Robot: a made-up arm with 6 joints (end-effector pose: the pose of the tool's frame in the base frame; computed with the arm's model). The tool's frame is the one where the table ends.
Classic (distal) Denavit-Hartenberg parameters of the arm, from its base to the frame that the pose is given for. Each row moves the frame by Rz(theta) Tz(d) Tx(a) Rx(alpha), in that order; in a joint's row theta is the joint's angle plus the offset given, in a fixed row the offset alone. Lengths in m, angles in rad.
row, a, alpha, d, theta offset
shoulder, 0, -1.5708, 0.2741, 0
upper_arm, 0.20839, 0, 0, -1.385
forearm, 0.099, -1.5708, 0, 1.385
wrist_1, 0, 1.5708, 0.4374, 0
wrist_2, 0.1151, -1.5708, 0, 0
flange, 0, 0, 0.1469, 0
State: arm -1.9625 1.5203 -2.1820 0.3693 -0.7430 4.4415
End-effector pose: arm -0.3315 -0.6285 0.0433 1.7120 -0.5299 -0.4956
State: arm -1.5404 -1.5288 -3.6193 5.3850 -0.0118 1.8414
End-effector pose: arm 0.0713 0.6614 -0.0806 -0.7731 2.2863 1.4554
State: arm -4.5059 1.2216 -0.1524 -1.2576 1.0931 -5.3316
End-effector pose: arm 0.1318 -0.2693 -0.0498 0.2504 1.5400 -0.3104
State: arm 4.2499 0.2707 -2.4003 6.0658 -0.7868 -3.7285
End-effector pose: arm -0.1129 -0.3160 0.9422 0.0288 0.3934 -2.7321
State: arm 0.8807 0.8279 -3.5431 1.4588 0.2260 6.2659
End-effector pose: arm 0.2705 0.2039 0.9810 -0.5057 -0.0904 -0.7539
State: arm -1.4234 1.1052 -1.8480 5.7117 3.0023 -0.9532
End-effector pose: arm -0.0134 -0.4046 0.0954 -0.8423 0.3933 1.2753
